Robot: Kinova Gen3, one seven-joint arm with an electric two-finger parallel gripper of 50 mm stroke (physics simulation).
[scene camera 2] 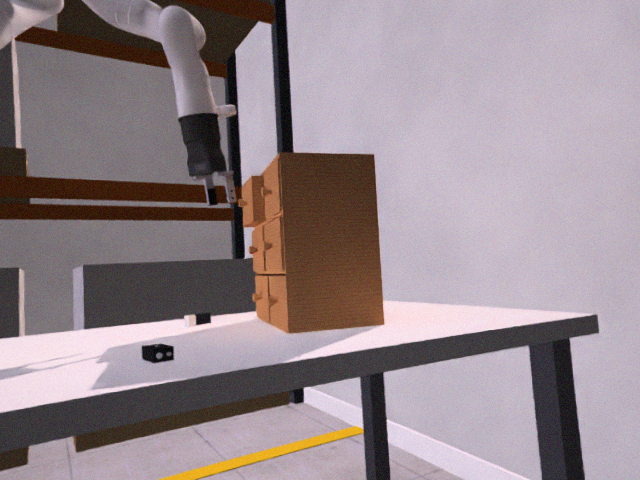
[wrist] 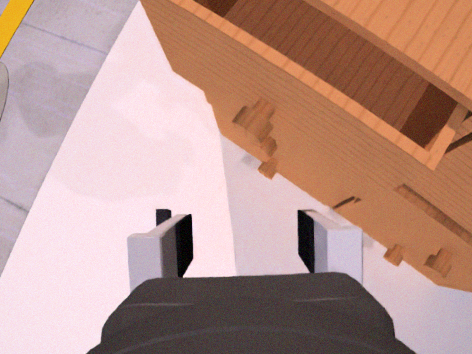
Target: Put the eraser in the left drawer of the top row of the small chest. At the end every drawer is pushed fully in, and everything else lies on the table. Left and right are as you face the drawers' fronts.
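Places are measured from the arm's base along level axes (x ahead, y left, z up), in centimetres.
Where they show: gripper, fingertip midpoint: (scene camera 2: 222, 203) (wrist: 245, 234).
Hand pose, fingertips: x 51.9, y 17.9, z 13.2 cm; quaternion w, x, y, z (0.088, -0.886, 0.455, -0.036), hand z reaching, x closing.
After its pixels a point has its place.
The small wooden chest (scene camera 2: 330, 237) @[x 68.0, y -3.5, z 3.9 cm] (wrist: 430, 35) @[x 61.5, y 15.9, z 19.5 cm] stands on the table with its drawer fronts facing left in the scene view. Its top-row left drawer (scene camera 2: 252, 201) @[x 57.5, y 13.3, z 13.0 cm] (wrist: 320, 120) @[x 57.6, y 17.8, z 16.1 cm] is pulled partly out, and the visible part of its inside is bare. The other drawers look pushed in. The eraser (scene camera 2: 197, 319) @[x 46.5, y 24.9, z -11.5 cm] (wrist: 163, 216) @[x 48.8, y 27.3, z -10.5 cm], white with a black sleeve, lies on the table in front of the chest; in the wrist view it is mostly hidden behind a finger. My gripper (scene camera 2: 222, 201) @[x 51.9, y 17.9, z 13.3 cm] (wrist: 245, 234) @[x 51.9, y 17.9, z 13.3 cm] is open and empty, pointing down just in front of the open drawer's front, at about knob height.
A small black block with two pale round spots (scene camera 2: 157, 353) @[x 37.6, y -16.8, z -11.6 cm] lies on the white table (scene camera 2: 444, 315) @[x 94.3, y 1.3, z -12.8 cm] (wrist: 100, 200) @[x 45.8, y 35.3, z -12.8 cm], nearer the scene camera than the eraser. A wall is behind the chest. Dark shelf posts (scene camera 2: 281, 77) stand beyond it.
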